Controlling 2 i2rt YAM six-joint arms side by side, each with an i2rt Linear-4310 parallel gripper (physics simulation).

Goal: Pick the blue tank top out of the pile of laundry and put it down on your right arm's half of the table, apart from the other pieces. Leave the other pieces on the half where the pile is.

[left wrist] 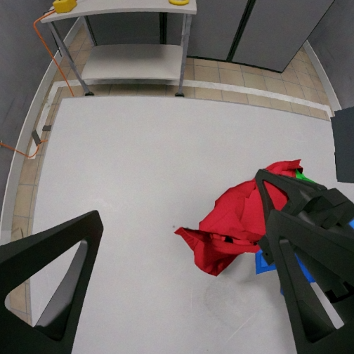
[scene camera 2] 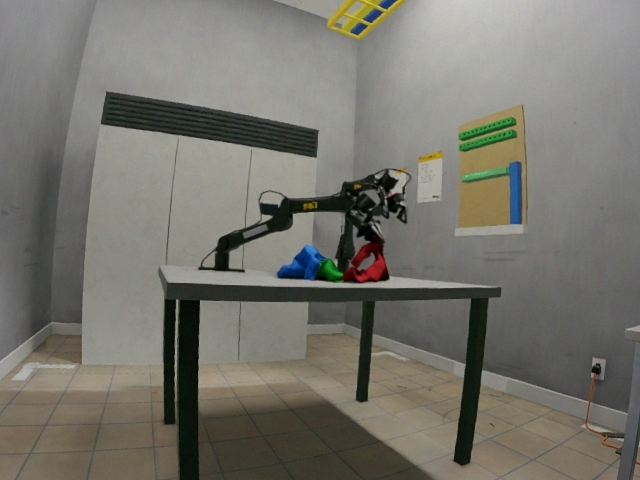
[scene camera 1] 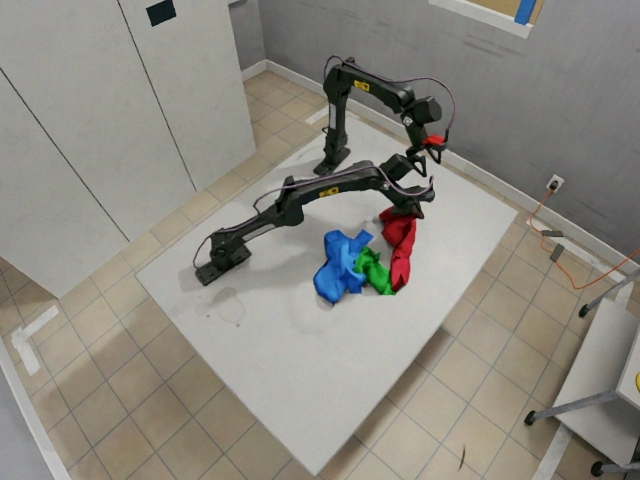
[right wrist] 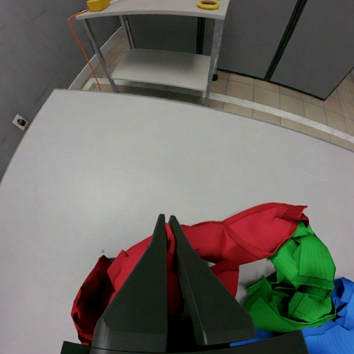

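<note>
The blue tank top (scene camera 1: 336, 268) (scene camera 2: 302, 263) (left wrist: 265, 263) (right wrist: 332, 336) lies crumpled on the table, its upper side largely uncovered in scene camera 1. A green piece (scene camera 1: 376, 272) (scene camera 2: 329, 269) (right wrist: 305, 260) touches its right side there. My right gripper (scene camera 1: 410, 211) (scene camera 2: 374, 236) (right wrist: 165, 219) is shut on a red piece (scene camera 1: 400, 248) (scene camera 2: 379, 268) (left wrist: 240, 215) and holds one end up; the rest hangs down to the table beside the green piece. My left gripper (scene camera 1: 431, 164) (left wrist: 183, 220) is open and empty, high above the table, close to the right gripper.
The white table (scene camera 1: 310, 387) (scene camera 2: 444, 290) (left wrist: 130, 150) carries both arms. The two arms' wrists are close together at the upper right in scene camera 1. A white shelf cart (left wrist: 185, 50) (right wrist: 216, 50) stands beyond the table's far edge in the wrist views.
</note>
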